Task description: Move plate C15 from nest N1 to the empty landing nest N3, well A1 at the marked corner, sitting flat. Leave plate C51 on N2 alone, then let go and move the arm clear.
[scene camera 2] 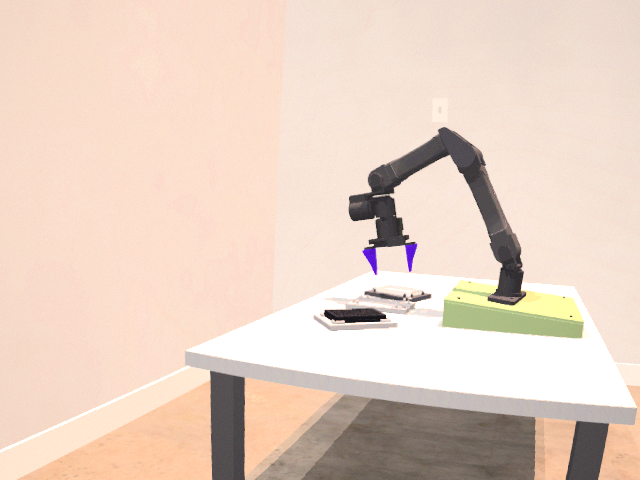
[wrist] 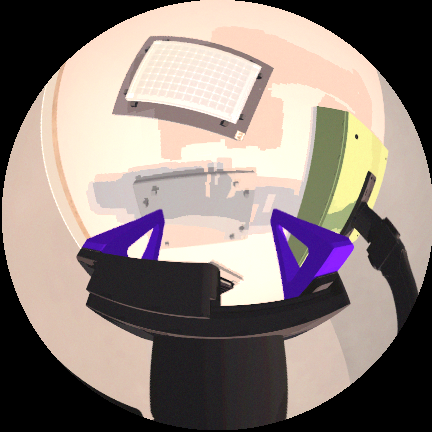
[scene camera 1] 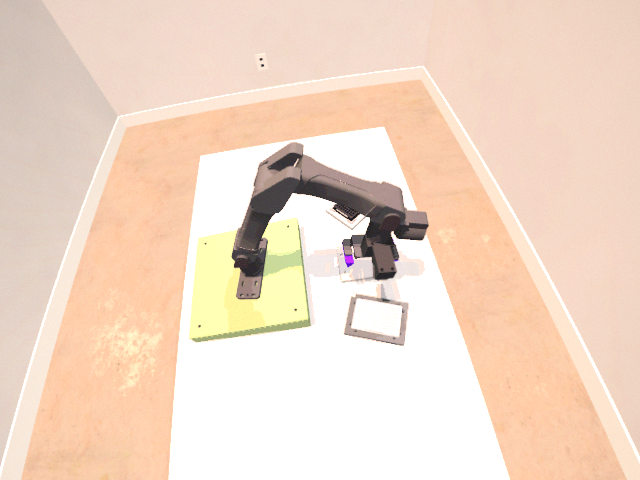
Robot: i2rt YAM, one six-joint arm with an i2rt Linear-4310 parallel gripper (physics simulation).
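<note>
My gripper (scene camera 1: 373, 260) (scene camera 2: 392, 272) (wrist: 217, 214) is open and empty, its purple fingers pointing down, high above the empty middle nest (scene camera 1: 356, 273) (scene camera 2: 385, 304) (wrist: 195, 200). A white plate (scene camera 1: 377, 317) (scene camera 2: 397, 291) (wrist: 192, 80) lies in the dark grey nest (scene camera 1: 351, 319) (scene camera 2: 424, 296) (wrist: 254, 100), which has a small corner label in the wrist view. A black plate (scene camera 1: 346, 211) (scene camera 2: 355, 314) lies in the pale nest (scene camera 1: 351, 223) (scene camera 2: 361, 325); in the wrist view the gripper body hides most of both. Plate and nest numbers cannot be read.
The yellow-green base block (scene camera 1: 279, 289) (scene camera 2: 511, 320) (wrist: 330, 165) carries the arm and stands beside the row of nests. The arm arches from it over the white table (scene camera 1: 320, 403) (scene camera 2: 413, 356). The arm's shadow falls across the middle nest.
</note>
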